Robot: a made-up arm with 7 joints. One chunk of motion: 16 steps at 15 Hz.
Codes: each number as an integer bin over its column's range. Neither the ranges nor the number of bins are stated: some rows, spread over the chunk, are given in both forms.
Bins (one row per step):
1: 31 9 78 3 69 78 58
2: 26 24 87 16 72 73 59
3: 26 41 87 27 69 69 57
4: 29 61 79 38 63 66 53
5: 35 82 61 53 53 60 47
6: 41 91 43 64 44 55 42
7: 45 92 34 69 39 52 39
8: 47 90 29 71 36 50 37
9: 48 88 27 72 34 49 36
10: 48 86 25 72 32 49 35
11: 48 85 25 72 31 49 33
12: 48 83 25 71 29 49 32
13: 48 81 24 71 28 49 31
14: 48 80 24 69 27 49 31
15: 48 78 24 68 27 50 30
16: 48 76 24 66 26 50 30
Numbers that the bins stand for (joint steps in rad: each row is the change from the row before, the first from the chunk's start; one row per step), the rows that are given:
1: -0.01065 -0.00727 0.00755 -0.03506 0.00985 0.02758 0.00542
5: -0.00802 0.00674 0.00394 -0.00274 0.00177 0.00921 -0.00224
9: 0.00052 0.00789 -0.00327 0.00955 -0.00783 -0.00201 -0.00991
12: 0.00052 0.00693 -0.00370 0.00890 -0.01035 -0.00201 -0.01270
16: 0.00052 0.00559 -0.00391 0.00567 -0.01187 -0.00099 -0.01409
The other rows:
2: -0.01393 -0.00439 0.00945 -0.02666 0.01136 0.02247 0.00612
3: -0.01393 -0.00113 0.00945 -0.01955 0.00985 0.01839 0.00473
4: -0.01196 0.00271 0.00776 -0.01243 0.00682 0.01533 0.00194
6: -0.00408 0.00846 0.00012 0.00437 -0.00278 0.00411 -0.00573
7: -0.00145 0.00866 -0.00179 0.00761 -0.00530 0.00105 -0.00782
8: -0.00014 0.00827 -0.00285 0.00890 -0.00682 -0.00099 -0.00921
10: 0.00052 0.00751 -0.00370 0.00955 -0.00884 -0.00201 -0.01061
11: 0.00052 0.00731 -0.00370 0.00955 -0.00934 -0.00201 -0.01200
13: 0.00052 0.00655 -0.00391 0.00890 -0.01086 -0.00201 -0.01339
14: 0.00052 0.00635 -0.00391 0.00761 -0.01136 -0.00201 -0.01339
15: 0.00052 0.00597 -0.00391 0.00696 -0.01136 -0.00099 -0.01409

